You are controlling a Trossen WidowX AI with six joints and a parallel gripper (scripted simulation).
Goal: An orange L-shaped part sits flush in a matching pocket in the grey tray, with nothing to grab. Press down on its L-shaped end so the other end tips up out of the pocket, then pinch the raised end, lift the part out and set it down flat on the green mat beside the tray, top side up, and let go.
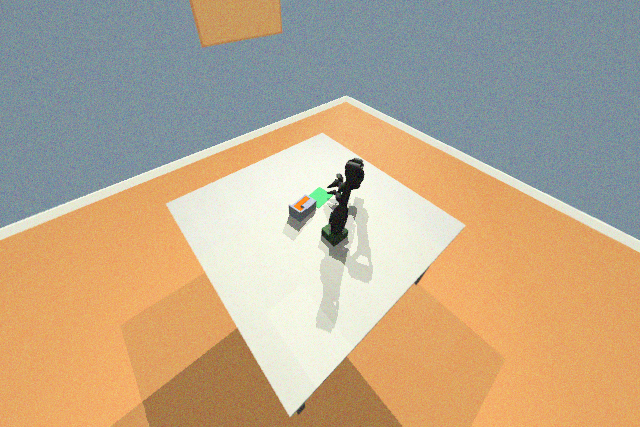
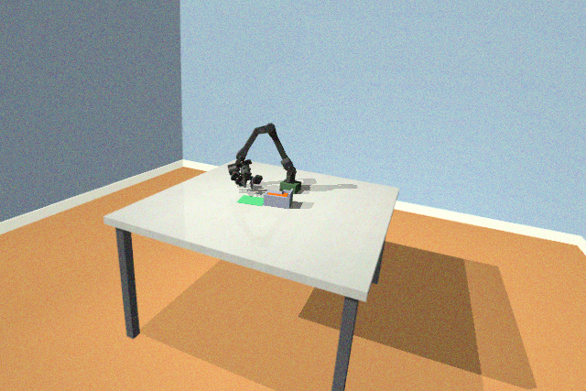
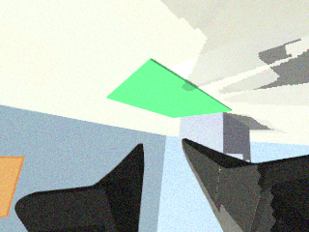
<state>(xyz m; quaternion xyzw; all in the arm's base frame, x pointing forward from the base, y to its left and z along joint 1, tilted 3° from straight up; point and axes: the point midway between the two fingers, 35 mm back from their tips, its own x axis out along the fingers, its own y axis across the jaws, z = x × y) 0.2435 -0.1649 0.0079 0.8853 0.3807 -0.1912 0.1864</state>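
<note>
The orange l-shaped part is 10 mm behind my gripper tip, 200 mm to the left of it and 10 mm below it. Also, from my gripper tip: green mat (30 mm ahead, 40 mm to the left, 70 mm below).
</note>
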